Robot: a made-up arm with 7 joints.
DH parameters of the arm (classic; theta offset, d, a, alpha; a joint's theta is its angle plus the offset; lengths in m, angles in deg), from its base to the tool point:
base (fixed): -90 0.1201 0 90
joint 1: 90 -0.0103 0.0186 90
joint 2: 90 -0.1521 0.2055 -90
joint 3: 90 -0.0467 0.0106 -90
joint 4: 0 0.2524 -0.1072 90
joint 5: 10.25 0 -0.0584 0
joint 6: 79.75 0.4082 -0.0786 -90
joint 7: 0 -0.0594 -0.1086 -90
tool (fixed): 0 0.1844 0 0
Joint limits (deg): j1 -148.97..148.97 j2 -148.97..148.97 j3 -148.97..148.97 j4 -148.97..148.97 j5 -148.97..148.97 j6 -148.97..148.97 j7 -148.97..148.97
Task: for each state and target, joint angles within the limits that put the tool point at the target. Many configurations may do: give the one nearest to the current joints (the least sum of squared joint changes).
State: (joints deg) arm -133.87 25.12 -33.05 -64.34 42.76 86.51 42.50
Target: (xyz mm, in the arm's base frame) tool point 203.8 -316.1 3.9
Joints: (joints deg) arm -135.19 47.16 -31.95 -82.25 51.67 97.15 30.60
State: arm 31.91 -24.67 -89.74 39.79 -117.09 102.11 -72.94
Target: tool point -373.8 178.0 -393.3
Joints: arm 58.01 -7.34 -91.78 34.36 -113.81 104.01 -80.16
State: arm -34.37 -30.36 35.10 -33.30 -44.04 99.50 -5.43
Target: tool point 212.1 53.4 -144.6
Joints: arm -23.23 0.10 19.31 -20.34 -19.00 139.02 39.32
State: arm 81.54 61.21 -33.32 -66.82 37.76 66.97 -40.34
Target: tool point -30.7 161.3 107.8
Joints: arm 84.88 71.82 -17.34 -68.11 38.82 62.68 -41.00
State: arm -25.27 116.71 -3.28 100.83 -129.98 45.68 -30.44
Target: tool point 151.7 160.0 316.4
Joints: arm -21.72 104.65 19.90 75.38 -128.46 46.79 -25.79
